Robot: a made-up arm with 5 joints.
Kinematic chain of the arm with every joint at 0, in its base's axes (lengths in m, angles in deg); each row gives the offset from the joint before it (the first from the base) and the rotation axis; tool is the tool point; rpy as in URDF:
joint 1: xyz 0 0 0.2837 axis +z
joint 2: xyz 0 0 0 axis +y
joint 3: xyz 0.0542 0 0.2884 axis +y
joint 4: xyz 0.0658 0 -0.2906 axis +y
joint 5: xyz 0.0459 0 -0.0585 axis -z
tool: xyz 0 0 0 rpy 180 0 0
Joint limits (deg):
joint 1: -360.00..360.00
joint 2: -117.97..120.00
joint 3: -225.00..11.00
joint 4: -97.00..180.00
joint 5: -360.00..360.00
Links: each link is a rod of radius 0.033 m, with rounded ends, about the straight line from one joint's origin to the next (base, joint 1, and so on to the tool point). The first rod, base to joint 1, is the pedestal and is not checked.
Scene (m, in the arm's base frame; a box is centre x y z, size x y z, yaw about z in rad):
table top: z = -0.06
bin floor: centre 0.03 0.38 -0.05 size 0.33 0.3 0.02 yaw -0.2
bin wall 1: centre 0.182 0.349 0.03 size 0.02 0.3 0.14 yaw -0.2
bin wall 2: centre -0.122 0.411 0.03 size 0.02 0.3 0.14 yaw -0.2
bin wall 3: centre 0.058 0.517 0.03 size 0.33 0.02 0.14 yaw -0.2
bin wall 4: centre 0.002 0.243 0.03 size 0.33 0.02 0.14 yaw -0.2
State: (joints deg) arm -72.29 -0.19 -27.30 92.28 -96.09
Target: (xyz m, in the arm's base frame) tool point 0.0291 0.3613 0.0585
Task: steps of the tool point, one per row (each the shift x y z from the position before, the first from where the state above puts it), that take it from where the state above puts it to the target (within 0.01 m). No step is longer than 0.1 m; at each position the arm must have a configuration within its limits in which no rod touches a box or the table.
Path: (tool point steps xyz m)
1: 0.0560 0.0097 -0.0039
2: 0.0546 0.0256 -0.0047
3: 0.0486 0.0415 -0.0052
4: 0.0379 0.0556 -0.0060
5: 0.0233 0.0669 -0.0065
6: 0.0053 0.0739 -0.0072
7: -0.0147 0.0760 -0.0077
8: -0.0353 0.0725 -0.0084
9: -0.0548 0.0634 -0.0089
10: -0.0717 0.0487 -0.0095
11: -0.0847 0.0298 -0.0100
12: 0.0005 0.0071 -0.0690
13: -0.0005 -0.0071 -0.0729

